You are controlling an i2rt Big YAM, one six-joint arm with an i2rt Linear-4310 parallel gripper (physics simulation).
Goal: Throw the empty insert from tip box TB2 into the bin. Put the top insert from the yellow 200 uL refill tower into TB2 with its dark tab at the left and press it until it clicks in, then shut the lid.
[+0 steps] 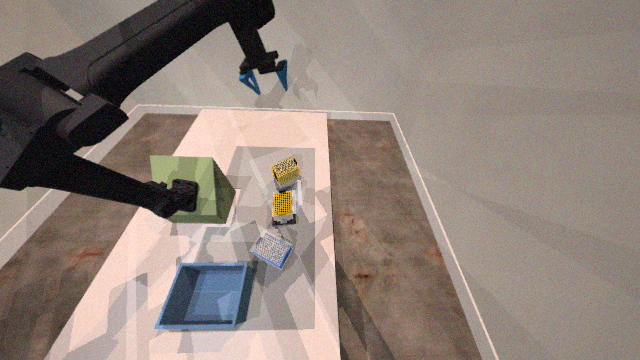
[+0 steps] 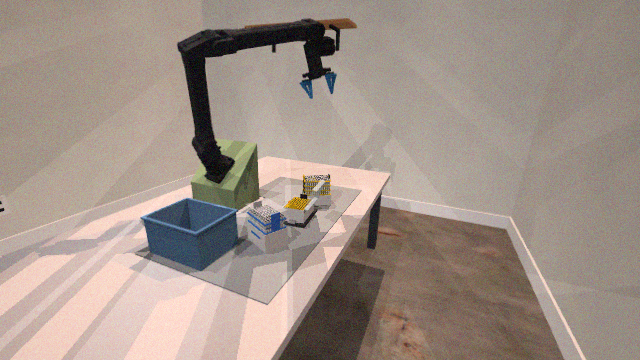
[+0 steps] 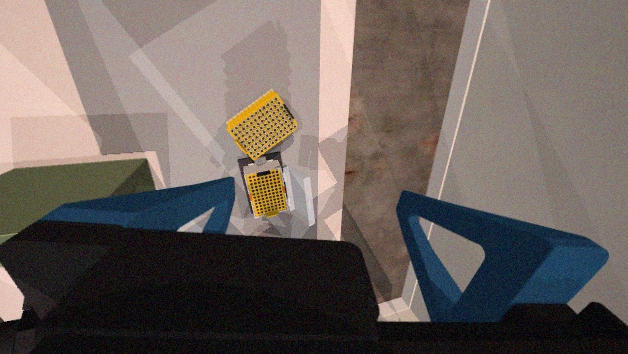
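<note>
The yellow refill tower (image 1: 285, 171) (image 2: 317, 191) (image 3: 262, 125) stands turned at an angle, its top insert filled with tips. Beside it stands a white tip box (image 1: 284, 218) (image 2: 298, 216) (image 3: 270, 165), apparently TB2, in a dark holder; its label is not readable. Its yellow insert (image 1: 282, 202) (image 2: 298, 203) (image 3: 267, 194) shows open holes and sits in the box. The clear lid (image 1: 300, 192) (image 3: 309, 200) stands open at the box's side. The blue bin (image 1: 248, 280) (image 2: 172, 245) shows no insert inside. My gripper (image 1: 273, 92) (image 2: 321, 95) (image 3: 319, 194) is open and empty, high above the table.
A blue-edged tip rack stack (image 1: 272, 250) (image 2: 267, 239) stands between the tip box and the bin, close to both. The green arm base (image 1: 222, 195) (image 2: 212, 195) (image 3: 75, 187) stands across the mat (image 1: 300, 300) (image 2: 260, 285) from the boxes. The table edge runs past the lid side.
</note>
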